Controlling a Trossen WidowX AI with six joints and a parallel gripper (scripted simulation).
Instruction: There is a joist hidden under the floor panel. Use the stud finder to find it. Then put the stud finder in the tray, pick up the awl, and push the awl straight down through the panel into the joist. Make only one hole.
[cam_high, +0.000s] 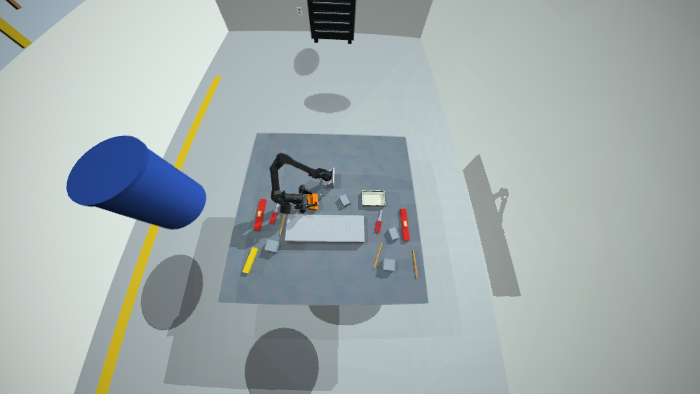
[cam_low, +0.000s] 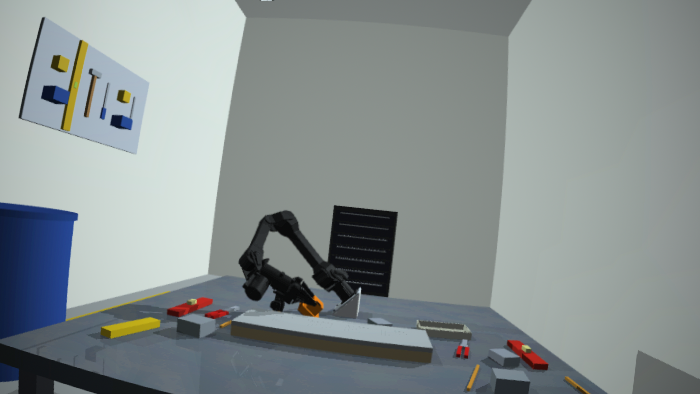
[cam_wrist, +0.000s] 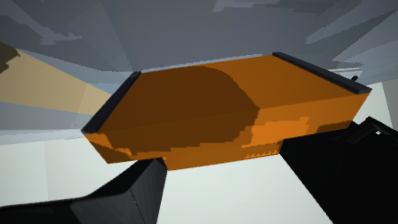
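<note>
My gripper tip is now 10 mm short of the orange stud finder and 10 mm above it. Round my gripper tip: awl 20 mm ahead, 140 mm to the right, 60 mm below; then tray 60 mm behind, 420 mm to the left, 50 mm below; then yellow bar 430 mm ahead, 370 mm to the right, 50 mm below.
</note>
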